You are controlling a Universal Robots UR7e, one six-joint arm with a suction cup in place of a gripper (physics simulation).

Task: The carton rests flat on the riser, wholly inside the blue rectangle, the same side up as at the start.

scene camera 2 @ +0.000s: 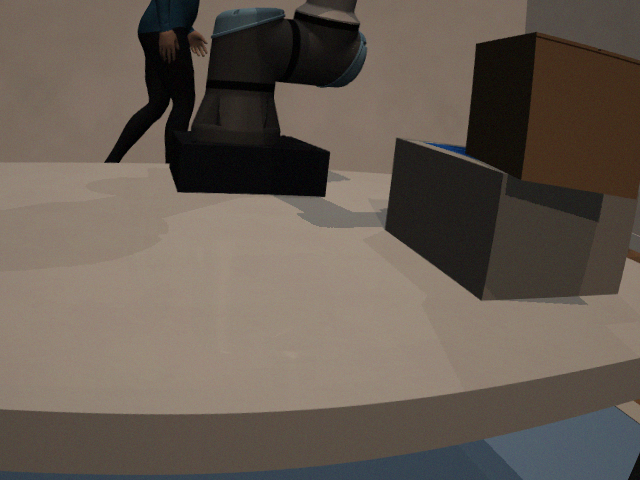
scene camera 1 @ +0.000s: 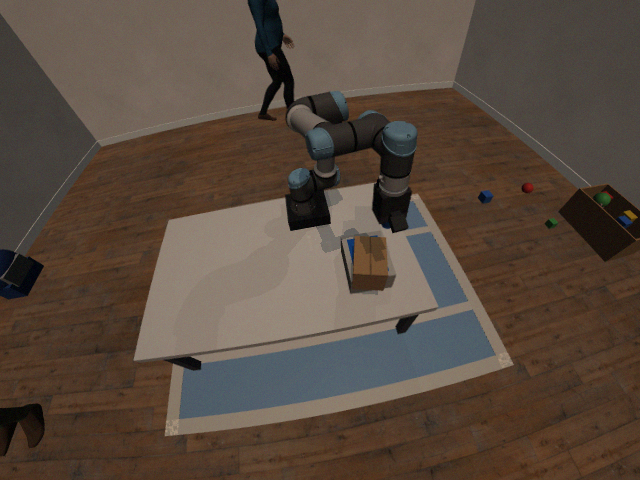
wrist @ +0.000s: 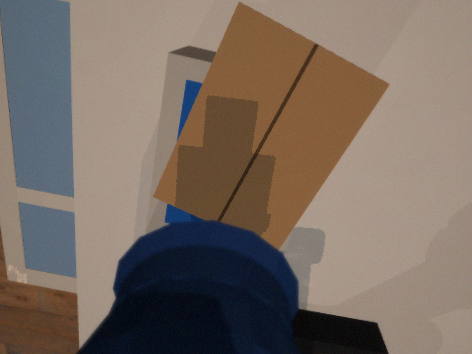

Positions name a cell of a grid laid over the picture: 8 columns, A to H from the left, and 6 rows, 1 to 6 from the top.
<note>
My suction cup (wrist: D5) holds nothing. A brown carton (scene camera 2: G2) rests on a grey riser (scene camera 2: G3).
The brown carton shows as well in scene camera 1 (scene camera 1: E4) and in the wrist view (wrist: E2). The grey riser shows as well in the wrist view (wrist: D2).
</note>
